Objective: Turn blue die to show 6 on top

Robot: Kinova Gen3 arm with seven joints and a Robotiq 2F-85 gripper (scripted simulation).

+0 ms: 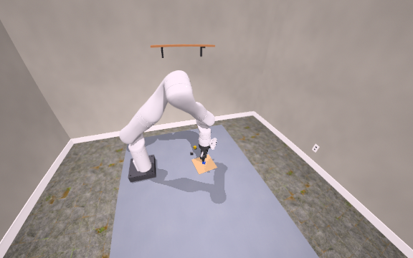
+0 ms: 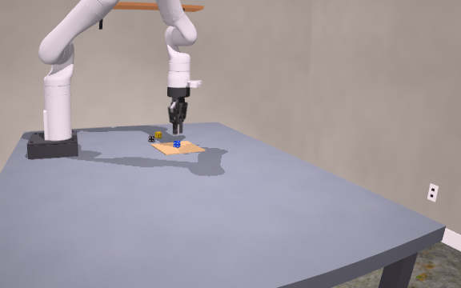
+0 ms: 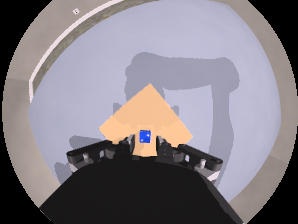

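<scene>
The blue die is 5 cm below my hand. The rest, counted from my hand: black die: 7 cm behind, 11 cm to the left, 6 cm below; then mat: 6 cm below; then yellow die: 4 cm behind, 18 cm to the left, 6 cm below.
</scene>
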